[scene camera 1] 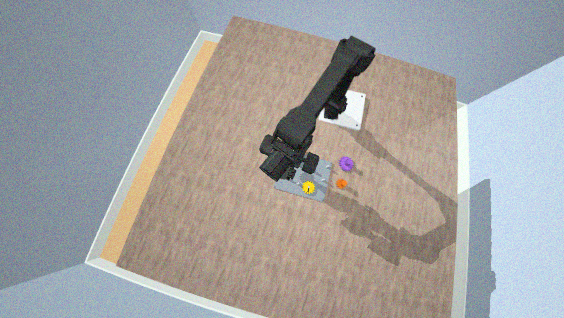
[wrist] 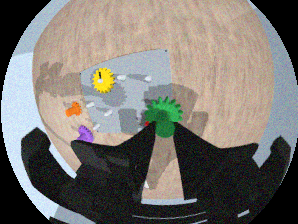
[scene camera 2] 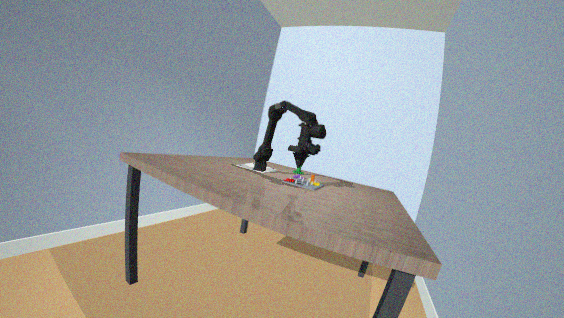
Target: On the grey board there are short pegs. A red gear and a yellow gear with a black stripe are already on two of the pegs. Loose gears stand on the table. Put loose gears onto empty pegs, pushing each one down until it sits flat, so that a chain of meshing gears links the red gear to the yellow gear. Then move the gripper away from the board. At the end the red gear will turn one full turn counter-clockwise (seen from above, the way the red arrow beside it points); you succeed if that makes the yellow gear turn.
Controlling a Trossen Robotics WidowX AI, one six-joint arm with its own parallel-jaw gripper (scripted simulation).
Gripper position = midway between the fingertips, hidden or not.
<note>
My gripper [wrist: 164, 125] carries a green gear [wrist: 165, 113].
</note>
